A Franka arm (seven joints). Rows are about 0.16 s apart.
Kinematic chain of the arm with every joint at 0, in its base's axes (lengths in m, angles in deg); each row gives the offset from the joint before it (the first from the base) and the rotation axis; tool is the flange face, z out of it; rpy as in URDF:
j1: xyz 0 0 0.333 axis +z
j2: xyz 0 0 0 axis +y
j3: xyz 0 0 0.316 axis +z
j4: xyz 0.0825 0 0 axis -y
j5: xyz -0.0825 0 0.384 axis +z
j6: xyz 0 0 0 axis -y
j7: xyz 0.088 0 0 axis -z
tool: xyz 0 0 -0.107 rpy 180 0 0
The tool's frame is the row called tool.
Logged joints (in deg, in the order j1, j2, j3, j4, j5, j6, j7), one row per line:
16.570 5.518 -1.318 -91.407 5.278 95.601 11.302
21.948 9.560 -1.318 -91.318 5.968 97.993 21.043
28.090 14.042 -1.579 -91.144 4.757 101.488 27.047
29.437 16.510 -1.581 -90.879 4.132 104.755 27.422
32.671 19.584 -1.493 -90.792 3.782 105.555 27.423
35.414 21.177 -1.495 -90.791 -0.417 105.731 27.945
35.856 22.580 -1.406 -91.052 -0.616 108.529 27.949
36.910 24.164 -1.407 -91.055 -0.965 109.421 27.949
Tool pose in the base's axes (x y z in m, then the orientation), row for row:
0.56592 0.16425 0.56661 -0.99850 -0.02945 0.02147 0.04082
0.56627 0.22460 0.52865 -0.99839 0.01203 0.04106 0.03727
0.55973 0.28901 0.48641 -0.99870 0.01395 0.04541 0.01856
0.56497 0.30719 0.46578 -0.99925 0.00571 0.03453 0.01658
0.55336 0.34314 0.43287 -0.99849 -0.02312 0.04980 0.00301
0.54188 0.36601 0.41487 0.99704 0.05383 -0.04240 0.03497
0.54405 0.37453 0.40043 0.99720 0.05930 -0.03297 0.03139
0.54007 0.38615 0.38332 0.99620 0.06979 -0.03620 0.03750
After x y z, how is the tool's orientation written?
As a quaternion, x y z w.
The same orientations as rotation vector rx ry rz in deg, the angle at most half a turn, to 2 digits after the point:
-175.20 -5.17 3.77
-175.57 2.12 7.22
-177.67 2.48 8.08
-177.99 1.02 6.15
-179.38 -4.15 8.95
175.58 9.48 -7.47
176.00 10.47 -5.82
175.16 12.27 -6.36

